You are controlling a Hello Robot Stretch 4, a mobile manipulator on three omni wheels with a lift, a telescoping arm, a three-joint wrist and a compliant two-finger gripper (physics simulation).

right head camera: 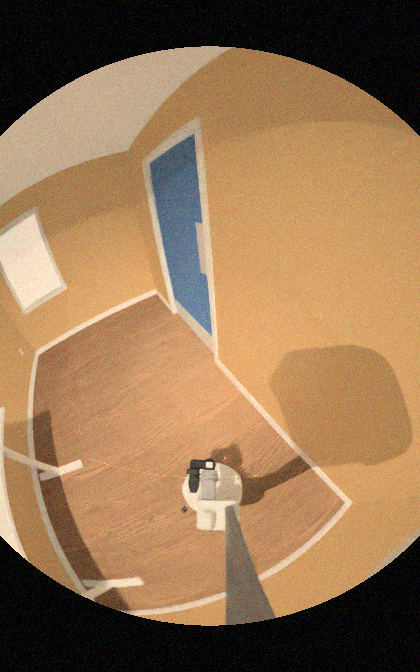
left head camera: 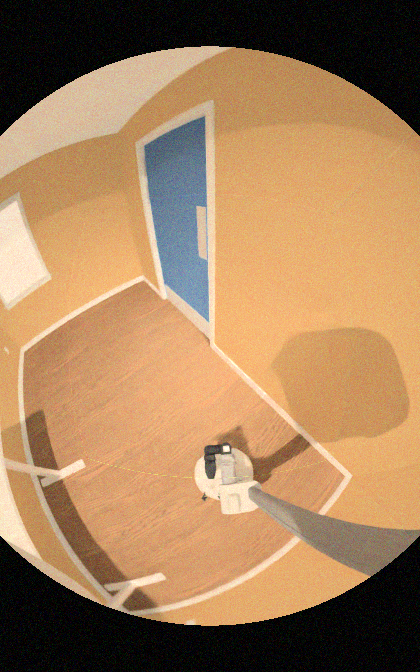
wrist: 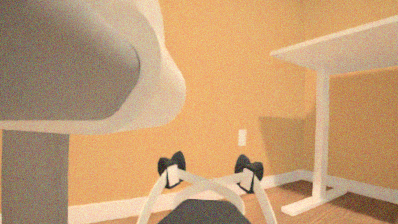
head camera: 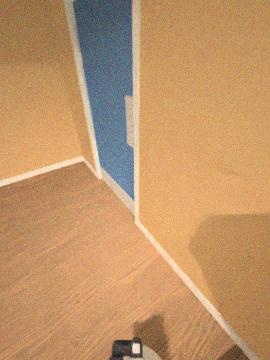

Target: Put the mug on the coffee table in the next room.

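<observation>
My gripper (wrist: 210, 165) is open in the wrist view, its two dark fingertips apart with wall and the curved finger strips showing between them and no object held. The mug and the coffee table do not show in these views. A white-framed doorway (head camera: 136, 100) (left head camera: 210, 175) (right head camera: 204, 200) stands ahead, left of the middle, near the room's far corner. Blue shows through it, with part of a pale panel at its right edge.
An orange wall (head camera: 205, 110) (left head camera: 310, 225) (right head camera: 310, 240) runs along the right. A white desk (wrist: 345, 47) stands by the wall, its feet also showing at the lower left of both side head views. A bright window (left head camera: 20, 255) (right head camera: 32, 262) is on the left wall.
</observation>
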